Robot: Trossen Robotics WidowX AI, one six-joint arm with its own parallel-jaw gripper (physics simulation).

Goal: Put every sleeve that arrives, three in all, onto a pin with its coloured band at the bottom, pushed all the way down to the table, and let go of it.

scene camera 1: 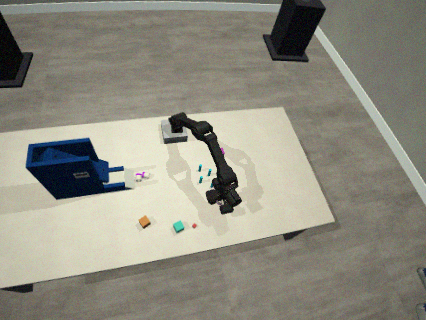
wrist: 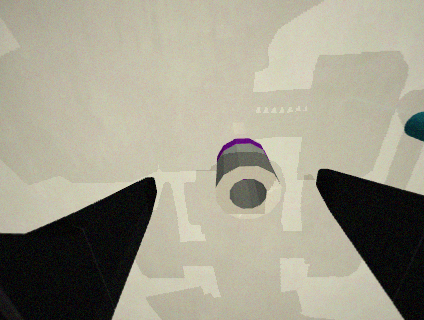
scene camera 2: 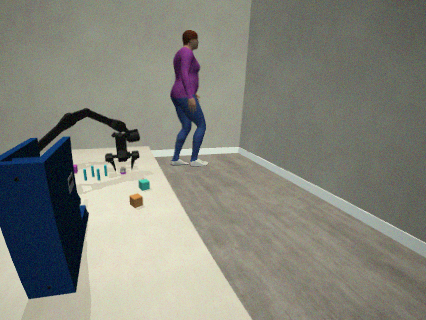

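Note:
A white-grey sleeve (wrist: pixel 243 161) (scene camera 2: pixel 123 171) stands upright on the table, its purple band at the bottom and its open bore facing up. My gripper (wrist: pixel 235 180) (scene camera 2: pixel 123 167) (scene camera 1: pixel 219 202) is open and empty, pointing down just above the sleeve, with one finger on either side of it. Two more white sleeves with purple bands (scene camera 1: pixel 139 177) (scene camera 1: pixel 146 175) lie close together by the chute's end; how each one rests is too small to tell. Several bare teal pins (scene camera 1: pixel 200 167) (scene camera 2: pixel 98 174) stand upright beside the arm; part of one pin (wrist: pixel 416 126) shows at the wrist view's right edge.
A blue hopper (scene camera 1: pixel 75 172) (scene camera 2: pixel 42 225) with a chute stands on the table (scene camera 1: pixel 95 250). An orange cube (scene camera 1: pixel 144 221) (scene camera 2: pixel 136 200), a teal cube (scene camera 1: pixel 178 226) (scene camera 2: pixel 144 184) and a small red piece (scene camera 1: pixel 194 226) lie near the front edge. A magenta block (scene camera 2: pixel 75 169) is beyond the pins.

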